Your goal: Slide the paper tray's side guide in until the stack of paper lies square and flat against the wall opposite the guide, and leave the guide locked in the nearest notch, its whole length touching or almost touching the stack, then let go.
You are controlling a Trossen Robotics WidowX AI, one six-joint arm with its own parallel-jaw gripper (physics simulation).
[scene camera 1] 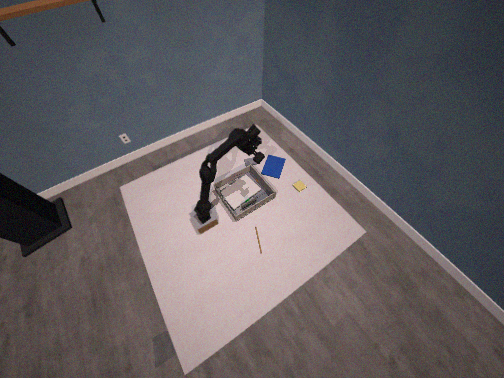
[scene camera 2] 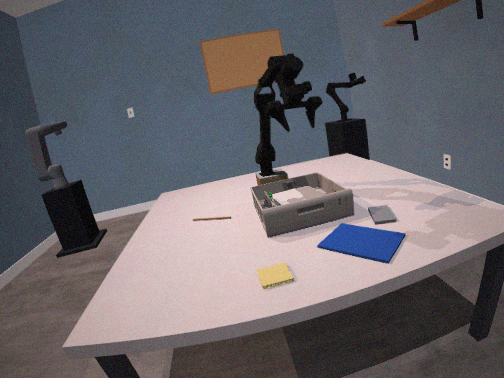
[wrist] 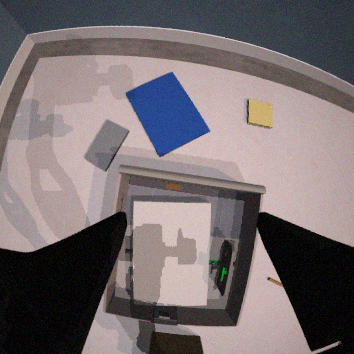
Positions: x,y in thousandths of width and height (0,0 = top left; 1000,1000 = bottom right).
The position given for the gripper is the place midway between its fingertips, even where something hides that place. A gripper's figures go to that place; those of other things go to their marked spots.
The gripper (wrist: 544,620) is 0.10 m from the lens. A white paper stack (wrist: 482,679) is 0.39 m from the lens. A blue book (wrist: 479,332): 0.45 m from the lens. The marked spots on the white paper stack and the blue book are 0.30 m apart.
